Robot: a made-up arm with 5 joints. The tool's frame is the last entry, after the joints.
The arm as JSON. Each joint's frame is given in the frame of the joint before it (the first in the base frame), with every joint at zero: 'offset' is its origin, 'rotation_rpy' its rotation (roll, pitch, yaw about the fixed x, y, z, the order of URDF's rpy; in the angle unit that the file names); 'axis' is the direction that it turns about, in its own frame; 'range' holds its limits. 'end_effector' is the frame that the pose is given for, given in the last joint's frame.
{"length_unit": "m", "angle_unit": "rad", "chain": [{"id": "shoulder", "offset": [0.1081, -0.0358, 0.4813], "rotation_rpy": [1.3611, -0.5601, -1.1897], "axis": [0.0, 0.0, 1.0], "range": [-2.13, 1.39]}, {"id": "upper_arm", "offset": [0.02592, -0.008, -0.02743], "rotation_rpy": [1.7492, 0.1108, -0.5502], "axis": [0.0, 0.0, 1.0], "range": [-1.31, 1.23]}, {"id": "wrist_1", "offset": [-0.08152, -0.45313, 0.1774], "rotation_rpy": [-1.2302, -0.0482, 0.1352], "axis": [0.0, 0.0, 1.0], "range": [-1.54, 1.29]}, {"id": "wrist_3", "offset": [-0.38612, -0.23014, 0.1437], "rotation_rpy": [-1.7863, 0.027, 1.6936], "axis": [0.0, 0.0, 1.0], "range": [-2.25, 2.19]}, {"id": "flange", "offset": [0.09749, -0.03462, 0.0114], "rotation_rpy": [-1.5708, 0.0, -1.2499], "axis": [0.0, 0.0, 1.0], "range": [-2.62, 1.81]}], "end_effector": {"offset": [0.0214, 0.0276, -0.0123], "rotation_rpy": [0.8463, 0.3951, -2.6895]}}
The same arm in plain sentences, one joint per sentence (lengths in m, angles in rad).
The arm has five revolute joints in a row. What follows holds with every joint at zero, and every direction is one of the base frame's. Joint 1 lies 0.1081 m along +x and 0.0358 m along -y and 0.4813 m along +z from the base frame's origin and rotates about the direction (-0.949062, -0.261089, 0.176393), from -2.13 to 1.39 rad. Joint 2 lies 0.0342 m along +x and 0.0177 m along -y and 0.0023 m along +z from joint 1 and rotates about -z, from -1.31 to 1.23 rad. Joint 3 lies 0.3903 m along +x and 0.2442 m along +y and 0.1774 m along -z from joint 2 and rotates about the direction (-0.918112, -0.213803, -0.333704), from -1.54 to 1.29 rad. Joint 4 lies 0.1538 m along -x and 0.3722 m along +y and 0.246 m along -z from joint 3 and rotates about +y, from -2.25 to 2.19 rad. Joint 5 lies 0.0636 m along -x and 0.0114 m along +y and 0.0816 m along +z from joint 4 and rotates about the direction (-0.0001, 0, 1), from -2.62 to 1.81 rad. The tool frame, which is the frame that the pose is given for, lies 0.0214 m along -x and 0.0276 m along -y and 0.0123 m along -z from joint 5; its axes are the base frame's turned by roll 0.8463, pitch 0.3951 and yaw 0.4521 rad (as in URDF: about the fixed x, then y, then z).
